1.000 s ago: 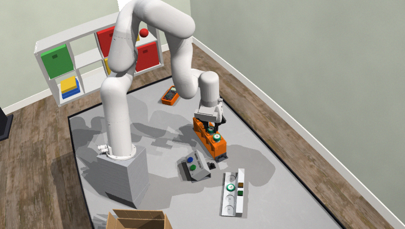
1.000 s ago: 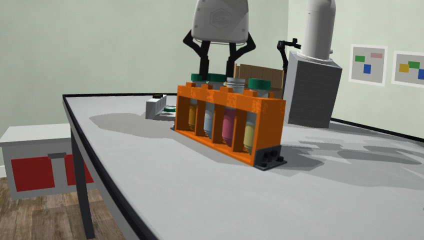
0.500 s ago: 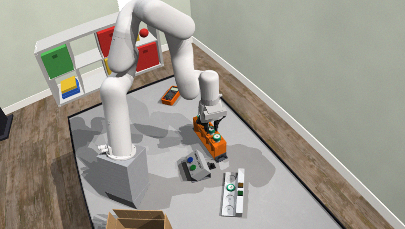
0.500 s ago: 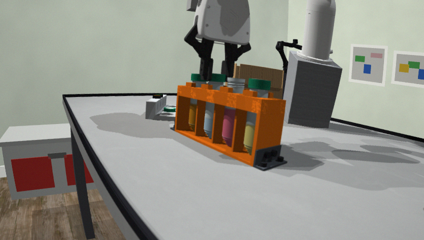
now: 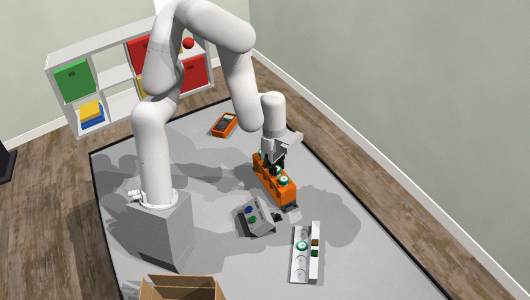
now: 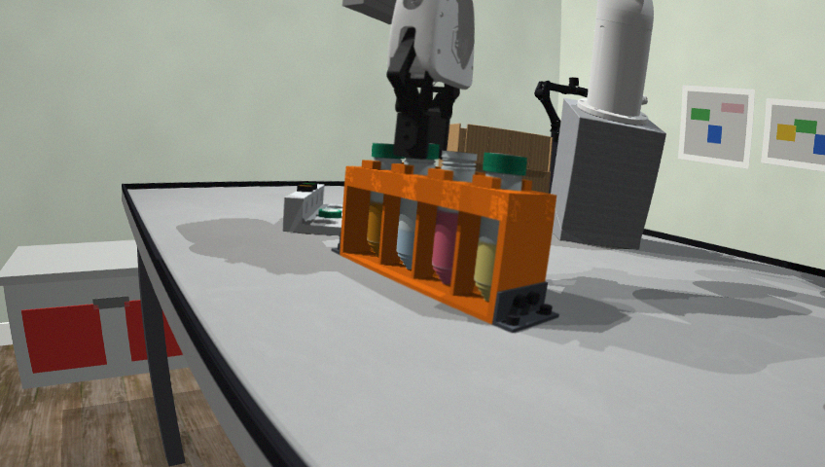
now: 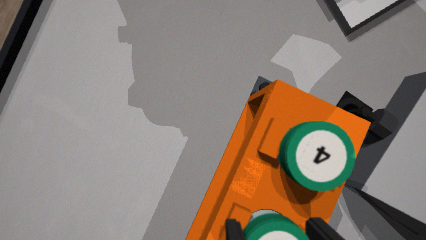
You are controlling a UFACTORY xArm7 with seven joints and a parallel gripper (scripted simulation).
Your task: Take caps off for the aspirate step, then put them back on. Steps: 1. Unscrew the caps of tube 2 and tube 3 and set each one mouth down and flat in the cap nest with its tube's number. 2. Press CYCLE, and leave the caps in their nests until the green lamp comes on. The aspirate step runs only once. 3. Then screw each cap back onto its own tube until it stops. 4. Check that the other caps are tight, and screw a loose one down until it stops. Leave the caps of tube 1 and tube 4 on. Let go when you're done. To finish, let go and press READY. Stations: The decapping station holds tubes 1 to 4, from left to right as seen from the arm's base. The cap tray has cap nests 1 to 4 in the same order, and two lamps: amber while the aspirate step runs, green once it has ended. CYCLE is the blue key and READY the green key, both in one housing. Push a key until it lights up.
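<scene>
My hand is 1 cm above the cap 3. Round my hand: cap 4: 5 cm to the right, 2 cm below; then tube 3 threaded neck: 1 cm below; then cap 1: 1 cm behind, 10 cm to the left, 2 cm below.
</scene>
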